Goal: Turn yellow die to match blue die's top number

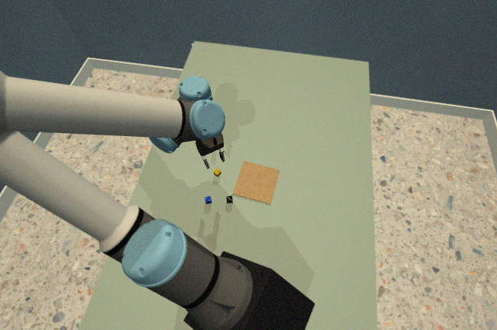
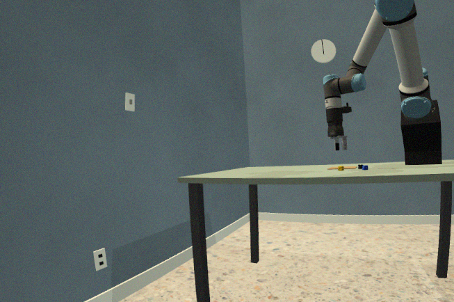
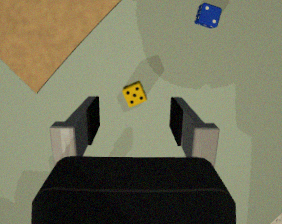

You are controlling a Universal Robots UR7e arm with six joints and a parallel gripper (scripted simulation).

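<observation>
Right now my hand is 100 mm above the yellow die. Round my hand: blue die 110 mm behind, 100 mm below; then tan mat 150 mm to the right, 110 mm below; then black die 90 mm behind, 70 mm to the right, 100 mm below.
</observation>
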